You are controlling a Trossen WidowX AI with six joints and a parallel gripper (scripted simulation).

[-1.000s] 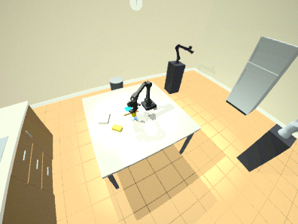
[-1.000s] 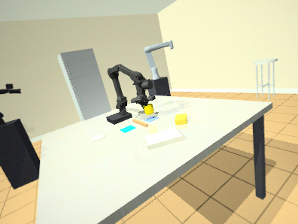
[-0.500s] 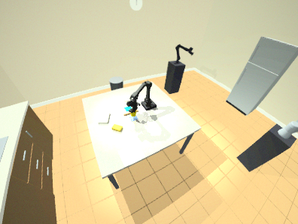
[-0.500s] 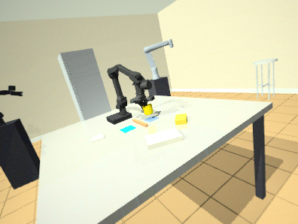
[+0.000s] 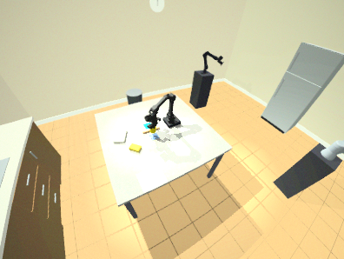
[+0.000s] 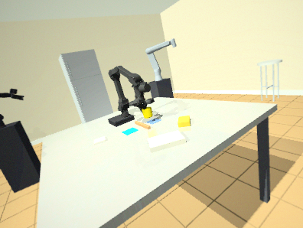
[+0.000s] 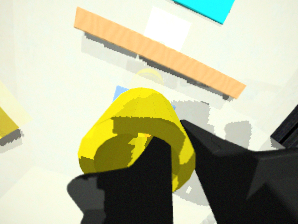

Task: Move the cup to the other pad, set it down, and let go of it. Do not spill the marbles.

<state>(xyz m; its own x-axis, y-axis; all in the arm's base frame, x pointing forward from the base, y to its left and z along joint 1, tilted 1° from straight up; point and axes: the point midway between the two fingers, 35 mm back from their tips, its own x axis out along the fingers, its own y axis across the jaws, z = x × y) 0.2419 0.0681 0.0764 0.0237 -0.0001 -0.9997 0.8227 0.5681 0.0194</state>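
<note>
My gripper tip is now 150 mm to the left of the cyan pad, 90 mm above it and 30 mm short of it. Also, from my gripper tip: orange marble (30 mm to the left, 20 mm below, 10 mm ahead); wooden stick (80 mm below, 50 mm to the right, 20 mm ahead); yellow cup (20 mm to the left, 20 mm ahead).
</note>
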